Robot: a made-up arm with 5 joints.
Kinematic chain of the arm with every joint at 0, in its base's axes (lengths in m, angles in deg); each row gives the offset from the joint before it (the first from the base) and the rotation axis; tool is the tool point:
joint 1: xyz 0 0 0.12 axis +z
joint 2: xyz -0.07 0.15 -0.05 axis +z
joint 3: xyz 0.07 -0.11 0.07 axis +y
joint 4: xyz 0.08 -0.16 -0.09 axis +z
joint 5: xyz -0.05 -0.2 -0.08 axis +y
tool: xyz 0.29 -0.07 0
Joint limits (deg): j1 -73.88..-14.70 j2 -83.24..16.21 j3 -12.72..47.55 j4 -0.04..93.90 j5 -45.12..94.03
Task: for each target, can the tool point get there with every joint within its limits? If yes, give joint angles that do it. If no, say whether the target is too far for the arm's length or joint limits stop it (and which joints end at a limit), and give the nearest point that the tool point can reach.
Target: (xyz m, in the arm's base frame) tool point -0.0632 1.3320 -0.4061
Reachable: no: too far | nearest point -0.0341 0.7186 -0.1982 | short by 0.648 m
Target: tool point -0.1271 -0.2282 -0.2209
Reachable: yes | joints -33.50 -56.93 16.25 70.10 17.27
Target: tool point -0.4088 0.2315 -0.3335
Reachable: yes | joints -65.28 -45.83 26.47 9.55 58.03
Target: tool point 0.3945 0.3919 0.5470
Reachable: no: joint limits stop it (at a limit: joint 1, joint 2, joint 3, joint 4) | nearest point 0.3662 0.0812 0.2438 | short by 0.435 m
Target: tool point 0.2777 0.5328 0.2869
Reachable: no: joint limits stop it (at a limit: joint 1, joint 2, joint 3, joint 4) | nearest point 0.3816 0.1419 0.1502 | short by 0.427 m
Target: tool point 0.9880 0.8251 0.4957
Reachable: no: too far | nearest point 0.3836 0.1459 0.1394 | short by 0.976 m
